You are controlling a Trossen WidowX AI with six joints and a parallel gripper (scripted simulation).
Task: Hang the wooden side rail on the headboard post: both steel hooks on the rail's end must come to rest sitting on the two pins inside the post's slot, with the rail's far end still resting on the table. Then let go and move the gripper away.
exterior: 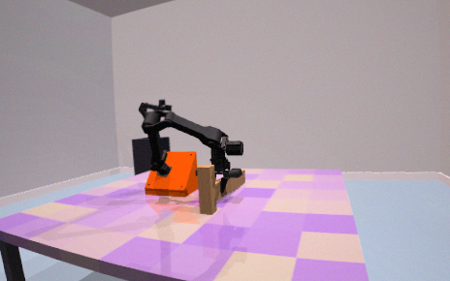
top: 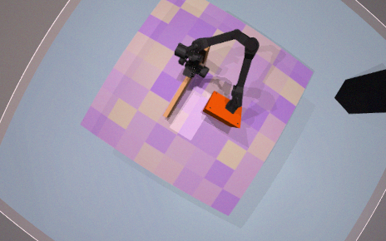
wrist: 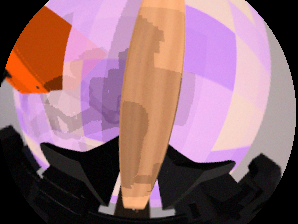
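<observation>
Now: gripper tip 2 cm short of the wooden headboard post, 12 cm to the left of it and 4 cm below it.
</observation>
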